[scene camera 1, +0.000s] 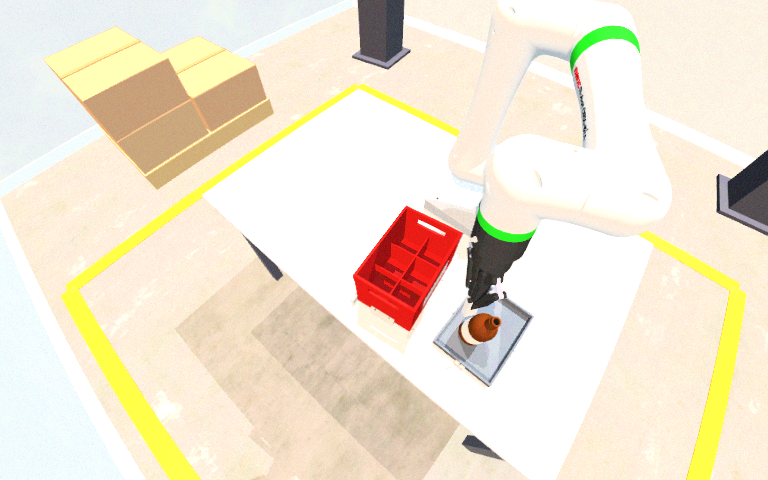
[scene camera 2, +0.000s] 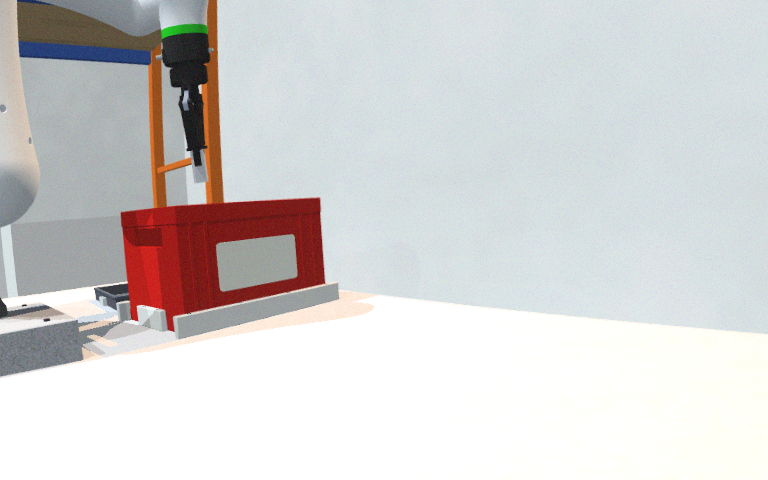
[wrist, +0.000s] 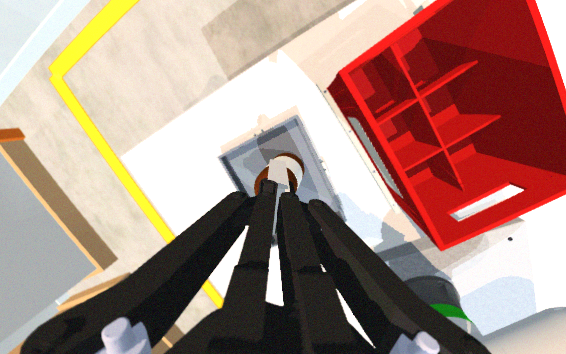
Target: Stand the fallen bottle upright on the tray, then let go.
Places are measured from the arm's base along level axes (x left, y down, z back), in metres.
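Where they show: gripper, fingertip midpoint: [scene camera 1: 468, 312] [scene camera 2: 201, 182] [wrist: 276, 172]; arm's base at its link origin: [wrist: 423, 298].
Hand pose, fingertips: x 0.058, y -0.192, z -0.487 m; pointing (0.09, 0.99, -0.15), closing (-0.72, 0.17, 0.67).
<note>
Each offset is from my fingertips to the top centre of the thing. "spot": to the spot under its first point. Level surfaces: height alone.
The brown bottle with a white label @[dx +0.057, dy +0.060, dz +0.042 m] [scene camera 1: 479, 329] [wrist: 298, 167] is on the tray @[dx +0.072, dy +0.201, dz +0.072 m] [scene camera 1: 510, 351] [wrist: 259, 137] [scene camera 2: 113, 290]. In scene camera 1 it leans, neither flat nor upright, its base to the left and its open mouth up to the right. In the wrist view its neck is hidden behind the fingers. The bottle does not show in scene camera 2. My gripper [scene camera 1: 469, 308] [scene camera 2: 199, 172] [wrist: 276, 172] is shut and empty, pointing down. It is raised above the tray and the bottle, with its tips above the crate's rim height in scene camera 2.
A red crate with compartments @[dx -0.203, dy +0.051, dz +0.088 m] [scene camera 1: 385, 308] [scene camera 2: 195, 254] [wrist: 500, 55] stands beside the tray on the white table @[dy +0.226 m] [scene camera 1: 305, 186]. Pale guide strips @[spot: dx -0.307, dy +0.213, dz +0.113 m] [scene camera 2: 254, 311] run along its foot. The robot's base block [scene camera 2: 39, 342] is at the left in scene camera 2.
</note>
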